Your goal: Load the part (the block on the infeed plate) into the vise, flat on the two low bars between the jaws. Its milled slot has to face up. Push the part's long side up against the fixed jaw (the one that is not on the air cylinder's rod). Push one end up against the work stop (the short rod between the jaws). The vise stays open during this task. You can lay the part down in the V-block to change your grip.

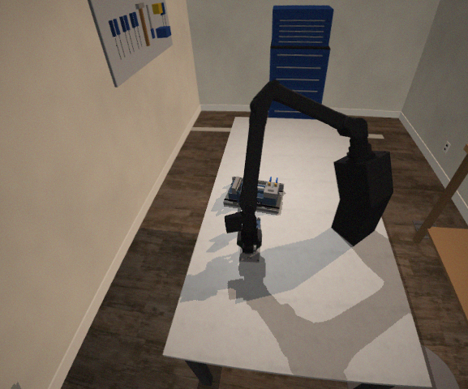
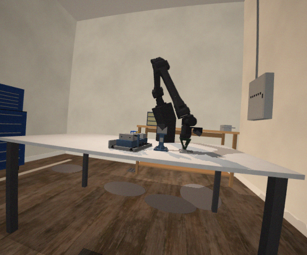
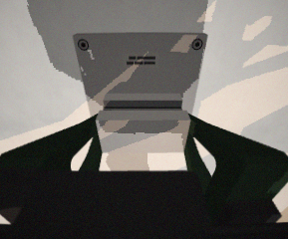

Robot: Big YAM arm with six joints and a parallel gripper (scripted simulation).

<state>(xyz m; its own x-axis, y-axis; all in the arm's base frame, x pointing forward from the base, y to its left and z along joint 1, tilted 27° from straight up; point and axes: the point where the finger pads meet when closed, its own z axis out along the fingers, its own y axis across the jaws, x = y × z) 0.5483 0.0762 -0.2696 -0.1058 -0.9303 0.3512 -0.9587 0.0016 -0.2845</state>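
The part is 1 cm to the left of my hand. Also, from my hand: post: 1 cm behind, 16 cm to the right, 3 cm above; infeed plate: 1 cm to the left, 3 cm below; work stop rod: 4 cm ahead, 33 cm to the right, 6 cm above.
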